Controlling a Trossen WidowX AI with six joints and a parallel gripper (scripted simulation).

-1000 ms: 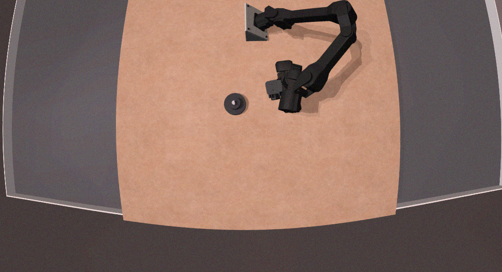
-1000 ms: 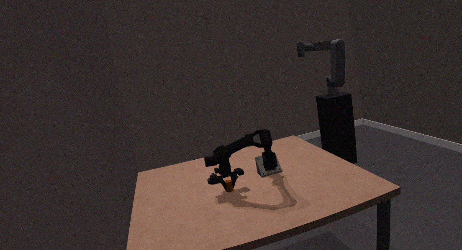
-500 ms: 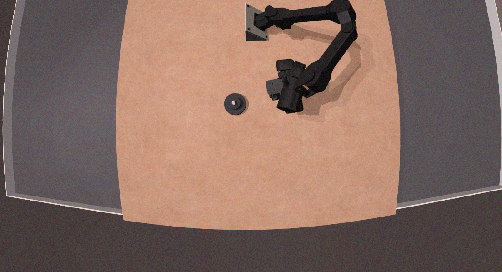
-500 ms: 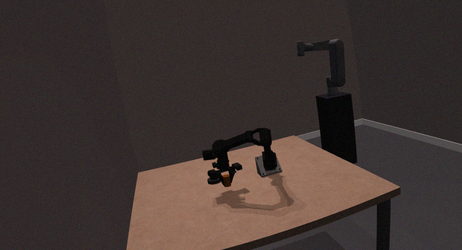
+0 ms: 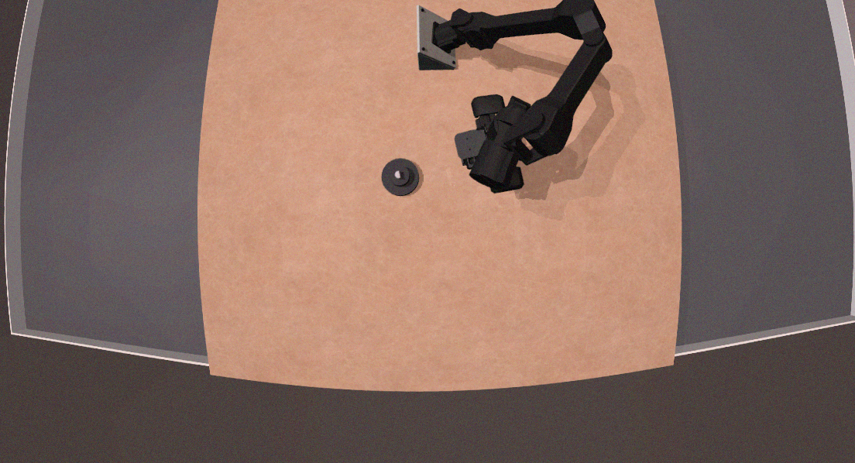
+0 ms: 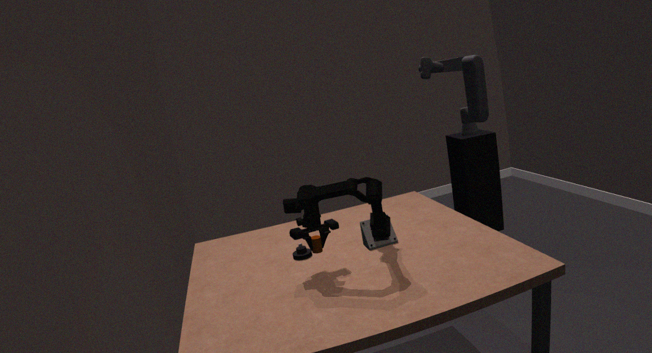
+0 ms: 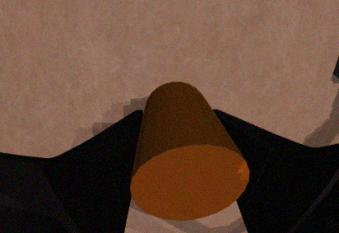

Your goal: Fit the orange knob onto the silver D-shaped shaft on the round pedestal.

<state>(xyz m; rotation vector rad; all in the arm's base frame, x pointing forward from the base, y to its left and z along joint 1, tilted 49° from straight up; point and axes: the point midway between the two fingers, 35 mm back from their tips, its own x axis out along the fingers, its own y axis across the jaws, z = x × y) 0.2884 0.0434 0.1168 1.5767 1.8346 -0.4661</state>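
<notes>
Right now the round black pedestal is 190 mm to the right of my gripper tip, 60 mm below it and 60 mm ahead of it. Round my gripper tip: orange knob 40 mm above.
</notes>
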